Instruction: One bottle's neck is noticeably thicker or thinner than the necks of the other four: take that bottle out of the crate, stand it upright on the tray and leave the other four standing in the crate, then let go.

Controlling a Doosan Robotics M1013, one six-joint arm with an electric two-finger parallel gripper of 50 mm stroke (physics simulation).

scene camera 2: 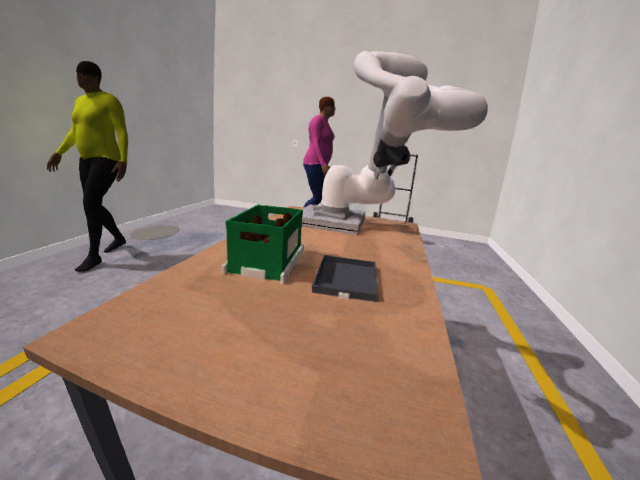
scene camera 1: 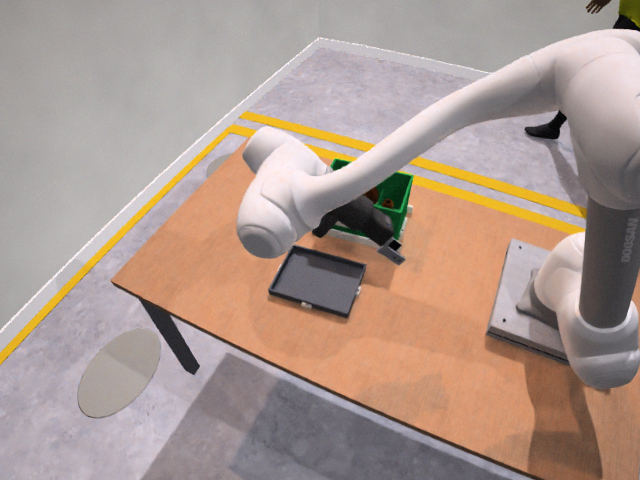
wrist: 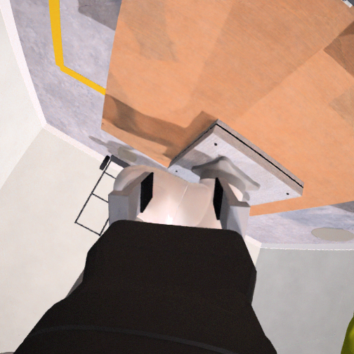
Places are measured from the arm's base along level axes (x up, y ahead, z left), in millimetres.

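Pixels of known places: gripper, fingertip midpoint: point(scene camera 2: 382, 175) point(scene camera 1: 400, 254); arm's base, origin of the base link: point(scene camera 2: 334, 214) point(scene camera 1: 551, 302).
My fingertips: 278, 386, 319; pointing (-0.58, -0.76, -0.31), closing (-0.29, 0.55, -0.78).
Ahead of a thing's pixels: the offset from my fingertips to its top centre, as dx, dy, dz. "spot": to the spot under its first point. Level surfaces: height alone.
The green crate @(-155, +275, -317) point(scene camera 1: 402, 219) point(scene camera 2: 253, 256) stands upright on the table, partly hidden by the arm in the first scene view. Brown bottle tops show inside it, one @(-167, +181, -295) point(scene camera 1: 387, 203) near a corner and others @(spot: -178, +300, -350) point(scene camera 2: 256, 220) @(-167, +265, -275) point(scene camera 2: 279, 222) below or near the rim. Their neck widths cannot be compared here. The dark tray @(spot: -325, +252, -14) point(scene camera 1: 317, 281) point(scene camera 2: 347, 276) lies flat beside the crate, with no bottle on it. My gripper point(scene camera 1: 391, 250) point(scene camera 2: 383, 173) point(wrist: 183, 187) is open and empty, tilted, high above the table. Crate and tray do not show in the wrist view.
The arm's base plate point(scene camera 1: 509, 289) point(scene camera 2: 330, 222) point(wrist: 270, 175) is fixed on the wooden table @(dx -330) point(scene camera 1: 206, 279) point(scene camera 2: 232, 351). Pale brackets sit around the crate's foot and at the tray's sides. Two people point(scene camera 2: 98, 129) point(scene camera 2: 319, 142) are beyond the table. A dark ladder-like frame stands behind the arm.
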